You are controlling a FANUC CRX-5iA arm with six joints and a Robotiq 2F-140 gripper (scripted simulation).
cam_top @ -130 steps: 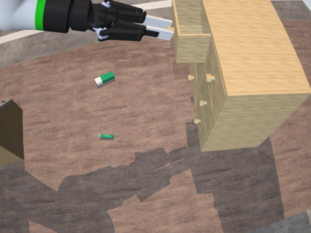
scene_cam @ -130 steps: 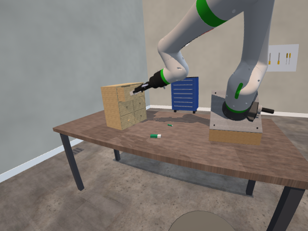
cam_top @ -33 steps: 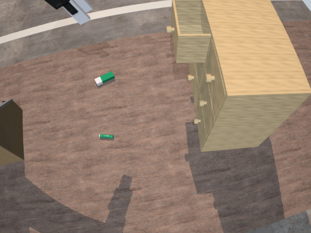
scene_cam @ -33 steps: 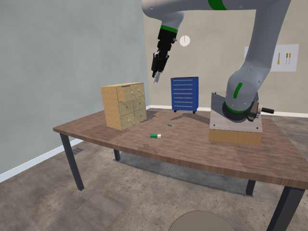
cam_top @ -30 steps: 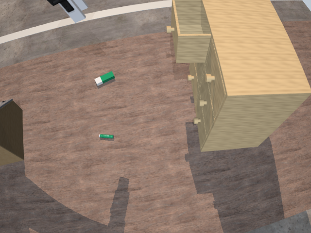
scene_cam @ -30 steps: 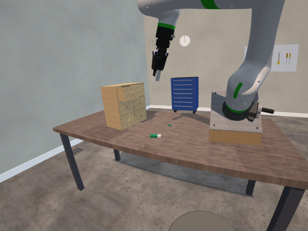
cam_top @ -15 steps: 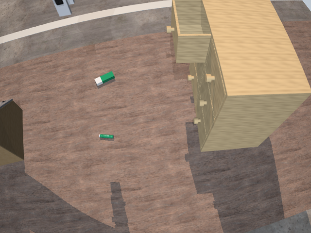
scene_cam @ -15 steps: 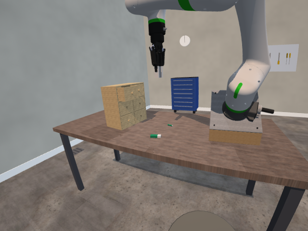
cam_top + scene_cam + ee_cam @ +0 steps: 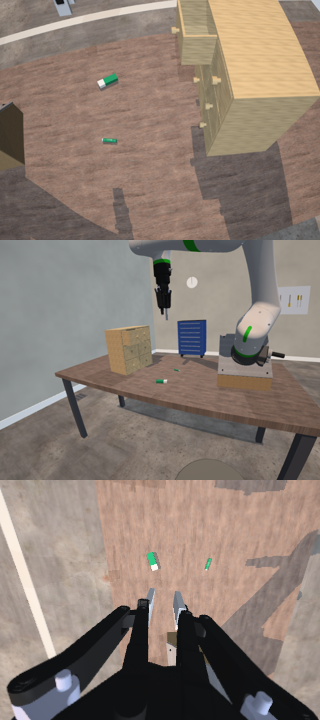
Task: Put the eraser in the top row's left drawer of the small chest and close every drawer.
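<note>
Right now the eraser is 20 mm ahead of my hand, 50 mm to the left of it and 390 mm below it. From my hand the other things lie so: green cylinder (20 mm ahead, 160 mm to the right, 390 mm below).
</note>
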